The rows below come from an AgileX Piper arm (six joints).
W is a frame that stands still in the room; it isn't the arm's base.
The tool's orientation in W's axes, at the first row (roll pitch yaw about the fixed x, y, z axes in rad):
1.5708 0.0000 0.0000
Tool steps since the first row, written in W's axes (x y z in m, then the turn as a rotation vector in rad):
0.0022 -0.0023 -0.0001 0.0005 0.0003 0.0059
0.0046 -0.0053 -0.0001 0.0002 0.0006 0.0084
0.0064 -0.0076 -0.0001 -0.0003 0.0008 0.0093
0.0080 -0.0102 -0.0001 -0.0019 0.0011 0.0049
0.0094 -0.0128 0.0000 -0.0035 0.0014 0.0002
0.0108 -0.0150 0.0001 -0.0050 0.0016 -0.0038
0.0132 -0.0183 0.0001 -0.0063 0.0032 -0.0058
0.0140 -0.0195 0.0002 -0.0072 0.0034 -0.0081
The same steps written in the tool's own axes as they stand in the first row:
0.0022 -0.0001 0.0023 0.0005 0.0059 -0.0003
0.0046 -0.0001 0.0053 0.0002 0.0084 -0.0006
0.0064 -0.0001 0.0076 -0.0003 0.0093 -0.0008
0.0080 -0.0001 0.0102 -0.0019 0.0049 -0.0011
0.0094 0.0000 0.0128 -0.0035 0.0002 -0.0014
0.0108 0.0001 0.0150 -0.0050 -0.0038 -0.0016
0.0132 0.0001 0.0183 -0.0063 -0.0058 -0.0032
0.0140 0.0002 0.0195 -0.0072 -0.0081 -0.0034

